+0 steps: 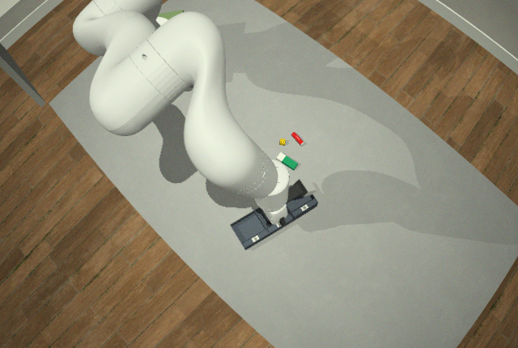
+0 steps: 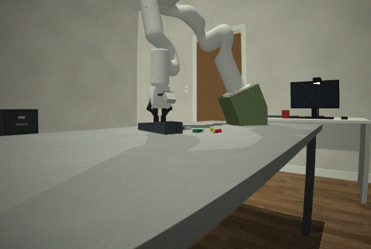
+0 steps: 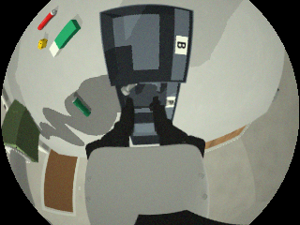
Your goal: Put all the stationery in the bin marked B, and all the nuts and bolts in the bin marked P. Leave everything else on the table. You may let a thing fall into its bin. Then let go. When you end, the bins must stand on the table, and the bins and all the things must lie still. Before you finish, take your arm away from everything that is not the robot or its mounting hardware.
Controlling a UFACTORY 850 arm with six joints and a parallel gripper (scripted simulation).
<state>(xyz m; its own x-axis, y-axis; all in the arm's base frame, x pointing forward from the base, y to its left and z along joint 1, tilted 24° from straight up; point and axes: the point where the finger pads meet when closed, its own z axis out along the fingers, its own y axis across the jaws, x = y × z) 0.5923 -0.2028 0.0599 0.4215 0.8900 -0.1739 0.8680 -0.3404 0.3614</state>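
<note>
Now: hand 1 cm short of the dark bin row and 3 cm above it. Also, from my hand: white bolt (1 cm behind, 3 cm to the left, 4 cm below); then green cylinder (12 cm behind, 4 cm to the left, 4 cm below); then black nut (1 cm ahead, 3 cm to the right, 4 cm below).
</note>
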